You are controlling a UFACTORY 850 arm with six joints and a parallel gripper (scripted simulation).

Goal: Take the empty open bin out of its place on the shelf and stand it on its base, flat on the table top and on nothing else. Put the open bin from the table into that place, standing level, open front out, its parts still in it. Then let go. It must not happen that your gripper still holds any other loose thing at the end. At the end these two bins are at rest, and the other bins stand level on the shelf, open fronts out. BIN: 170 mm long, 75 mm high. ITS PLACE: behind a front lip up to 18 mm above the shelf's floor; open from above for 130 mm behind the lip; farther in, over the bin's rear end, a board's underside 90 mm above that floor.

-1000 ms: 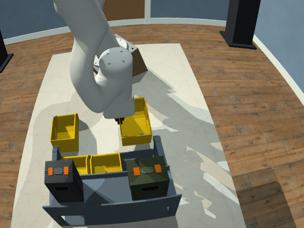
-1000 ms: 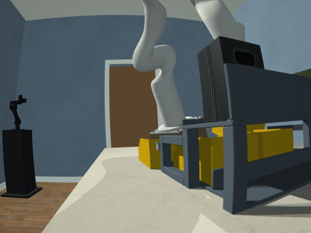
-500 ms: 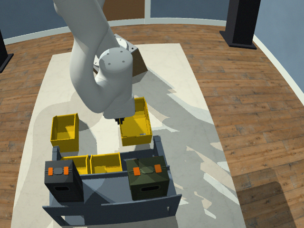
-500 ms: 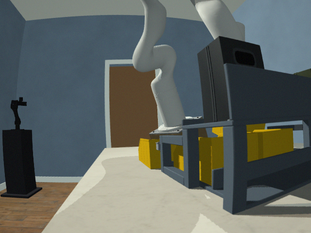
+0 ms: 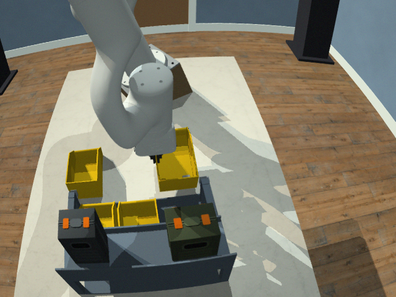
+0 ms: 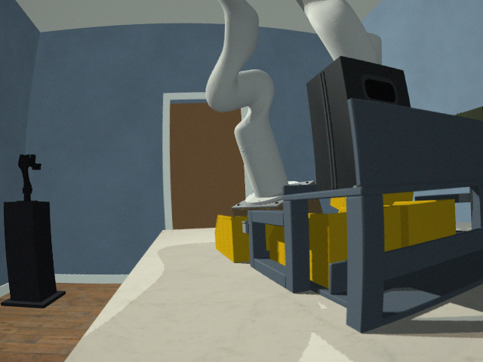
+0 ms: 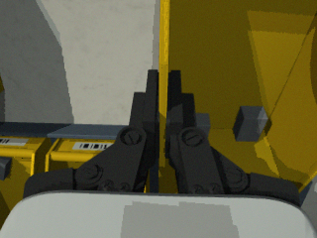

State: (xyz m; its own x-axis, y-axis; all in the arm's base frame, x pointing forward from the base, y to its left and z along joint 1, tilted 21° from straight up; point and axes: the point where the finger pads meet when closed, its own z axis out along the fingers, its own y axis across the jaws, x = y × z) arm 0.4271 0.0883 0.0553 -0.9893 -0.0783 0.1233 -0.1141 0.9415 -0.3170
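Now: hand 10 cm above the shelf lip, 8 cm short of it and 6 cm to the left of it. Round my hand: dark grey case (28 cm ahead, 15 cm to the right, 5 cm above); green case (26 cm ahead, 8 cm to the left, 4 cm above).
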